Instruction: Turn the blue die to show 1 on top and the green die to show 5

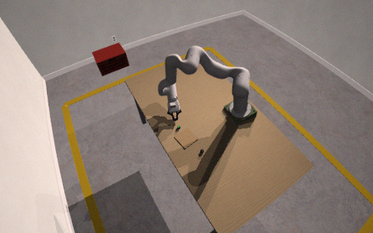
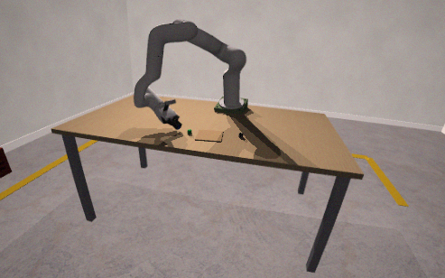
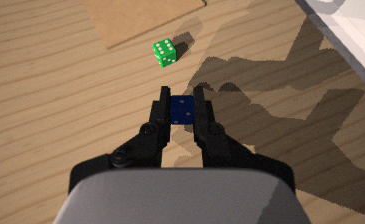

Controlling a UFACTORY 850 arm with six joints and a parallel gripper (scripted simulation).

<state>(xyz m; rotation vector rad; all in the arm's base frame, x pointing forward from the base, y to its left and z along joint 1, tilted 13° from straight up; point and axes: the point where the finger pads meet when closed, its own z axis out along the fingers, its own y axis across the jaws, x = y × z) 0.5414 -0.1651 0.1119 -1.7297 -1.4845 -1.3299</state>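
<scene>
Right now my hand is 80 mm to the right of the green die and 30 mm above it. From my hand the other things lie so: mat 200 mm to the left, 30 mm below, 10 mm behind; black die 360 mm to the left, 70 mm behind, 30 mm below; blue die 10 mm to the left, 10 mm below.
</scene>
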